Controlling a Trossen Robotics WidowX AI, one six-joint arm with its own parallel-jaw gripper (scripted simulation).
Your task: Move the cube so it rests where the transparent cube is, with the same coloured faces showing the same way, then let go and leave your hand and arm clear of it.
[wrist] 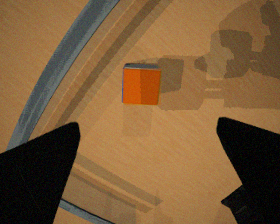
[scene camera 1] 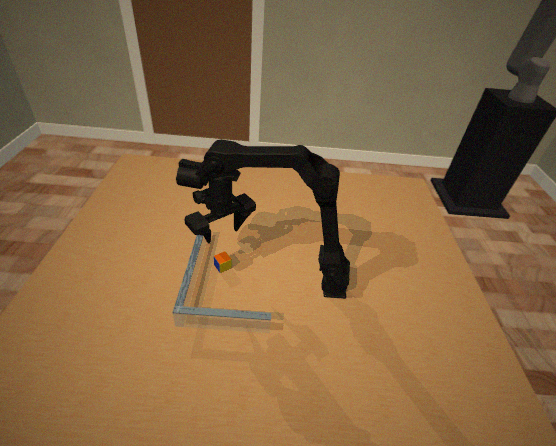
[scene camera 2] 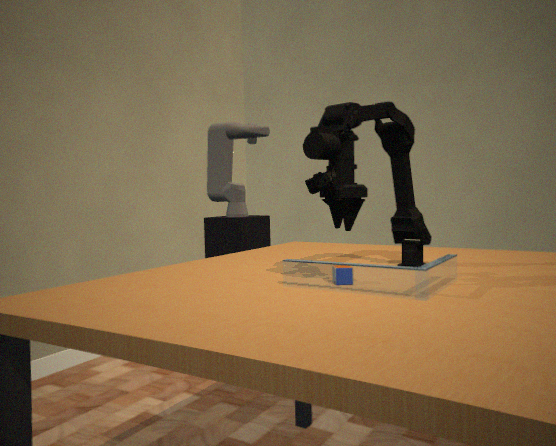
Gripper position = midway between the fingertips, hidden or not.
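Cube [wrist: 141, 87]. My gripper [scene camera 2: 342, 229], also [wrist: 150, 127] and [scene camera 1: 222, 236].
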